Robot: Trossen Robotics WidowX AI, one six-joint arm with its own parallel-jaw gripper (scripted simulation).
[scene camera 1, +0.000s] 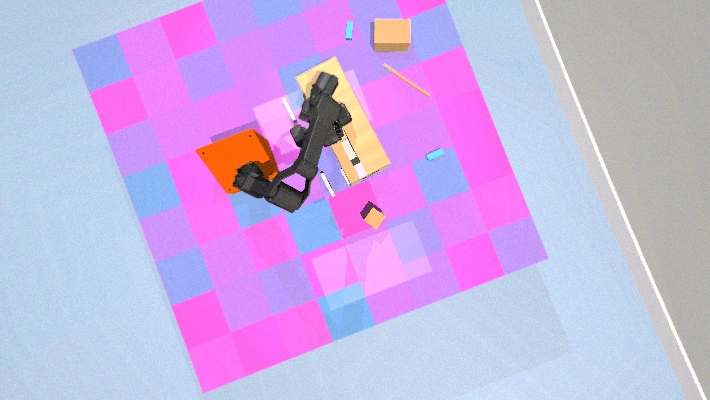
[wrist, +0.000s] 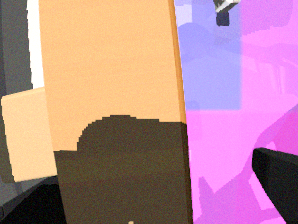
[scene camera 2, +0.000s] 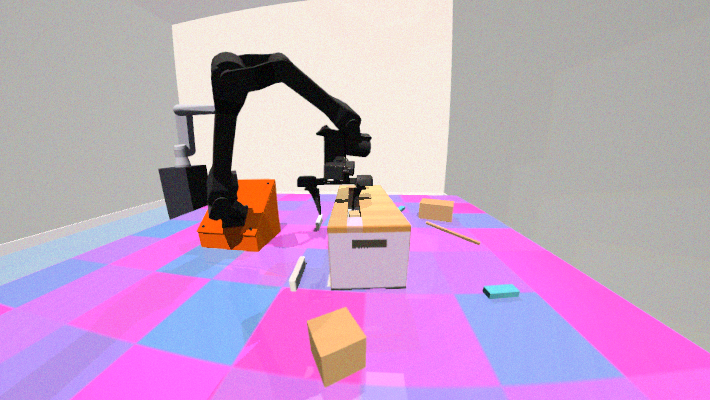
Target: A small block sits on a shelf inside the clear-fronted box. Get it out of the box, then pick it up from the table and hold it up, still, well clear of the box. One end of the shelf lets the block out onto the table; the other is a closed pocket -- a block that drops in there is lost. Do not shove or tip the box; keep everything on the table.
Labels:
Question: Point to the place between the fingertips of my gripper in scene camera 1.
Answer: At 325, 135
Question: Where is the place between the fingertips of my gripper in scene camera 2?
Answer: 336, 214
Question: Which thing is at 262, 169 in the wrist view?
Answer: My gripper.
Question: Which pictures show the box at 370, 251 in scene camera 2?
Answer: Scene camera 1, the wrist view and scene camera 2: all of them.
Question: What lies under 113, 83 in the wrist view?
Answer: A box.

